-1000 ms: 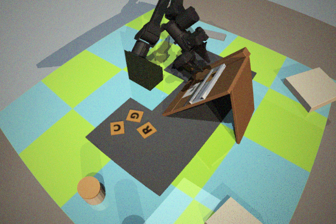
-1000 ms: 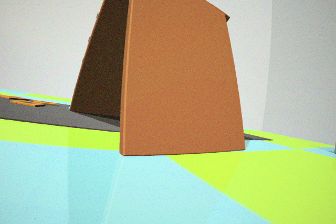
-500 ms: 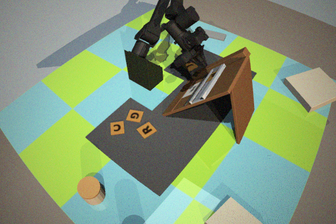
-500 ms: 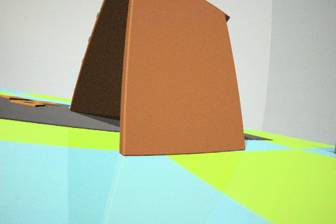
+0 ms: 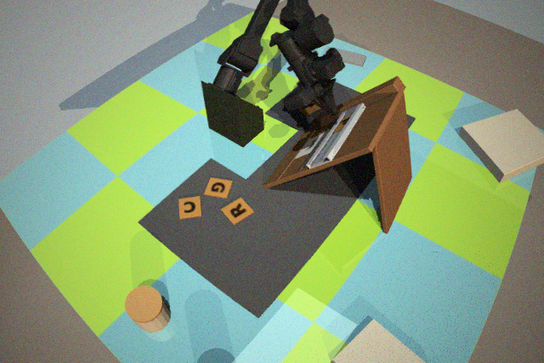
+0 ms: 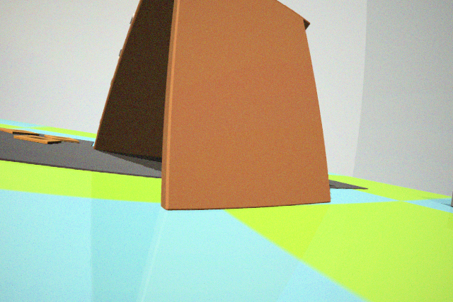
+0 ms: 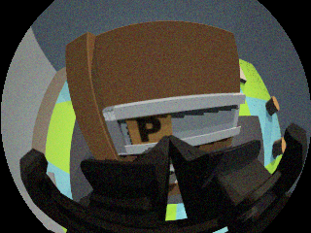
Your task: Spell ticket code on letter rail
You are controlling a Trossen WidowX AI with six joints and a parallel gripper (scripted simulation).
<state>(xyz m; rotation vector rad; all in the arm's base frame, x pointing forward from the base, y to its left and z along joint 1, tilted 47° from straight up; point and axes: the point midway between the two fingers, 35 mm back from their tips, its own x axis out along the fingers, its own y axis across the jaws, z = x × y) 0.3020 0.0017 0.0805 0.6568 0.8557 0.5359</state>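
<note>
My gripper tip is now 4 cm past the white ticket, 2 cm to the left of it and 11 cm above it. Also, from my gripper tip: dark mat: 11 cm behind, 4 cm to the right, 19 cm below; then grey slab: 29 cm behind, 49 cm to the left, 19 cm below.
</note>
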